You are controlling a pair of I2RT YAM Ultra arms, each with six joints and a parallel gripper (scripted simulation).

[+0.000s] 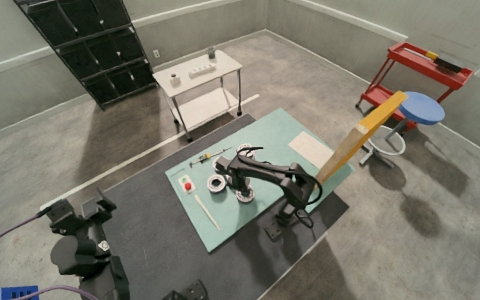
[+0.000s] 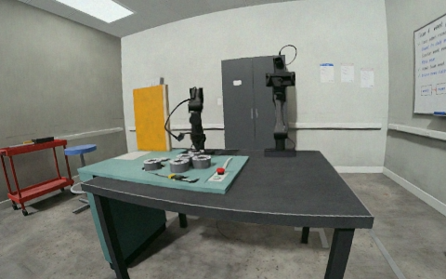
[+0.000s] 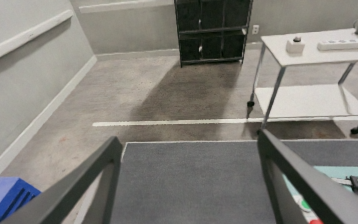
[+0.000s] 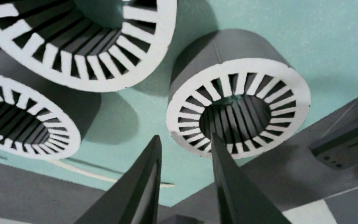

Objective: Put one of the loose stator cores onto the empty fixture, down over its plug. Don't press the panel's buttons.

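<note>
My right gripper is now 23 cm to the left of the teal mat, 8 cm above it and 7 cm short of it. From my right hand the other things lie so: red button (20 cm to the left, 20 cm ahead, 6 cm below); then plug (22 cm to the right, 8 cm below, 3 cm ahead); then button panel (23 cm ahead, 21 cm to the left, 7 cm below).
</note>
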